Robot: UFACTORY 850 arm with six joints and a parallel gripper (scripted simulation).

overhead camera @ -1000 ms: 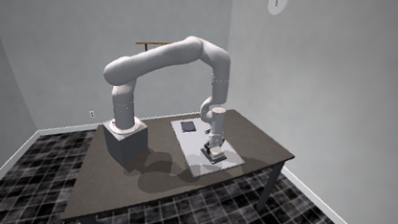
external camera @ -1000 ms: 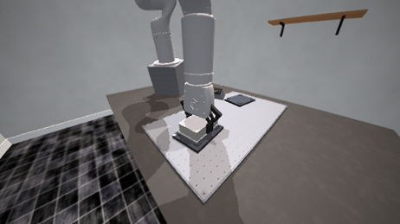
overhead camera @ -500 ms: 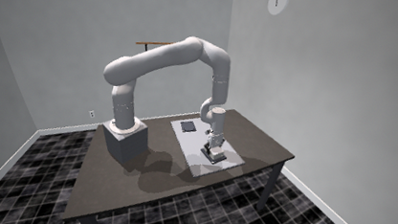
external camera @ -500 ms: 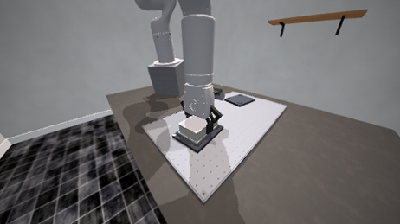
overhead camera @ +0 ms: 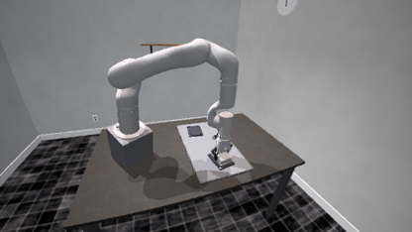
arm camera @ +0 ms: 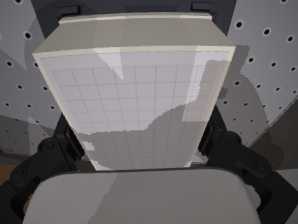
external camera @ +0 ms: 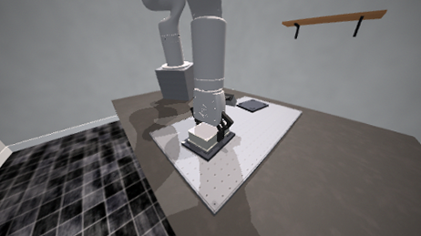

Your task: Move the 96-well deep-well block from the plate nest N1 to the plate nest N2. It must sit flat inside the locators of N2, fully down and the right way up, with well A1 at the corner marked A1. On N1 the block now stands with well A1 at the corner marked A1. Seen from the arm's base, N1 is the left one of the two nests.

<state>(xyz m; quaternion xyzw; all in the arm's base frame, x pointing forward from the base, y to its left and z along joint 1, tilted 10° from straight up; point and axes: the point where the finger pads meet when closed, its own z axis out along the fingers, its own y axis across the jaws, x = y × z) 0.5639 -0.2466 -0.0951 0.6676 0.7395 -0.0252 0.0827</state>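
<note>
Right now the white deep-well block is right at my hand. Also, from my hand: nest 3 cm below.
</note>
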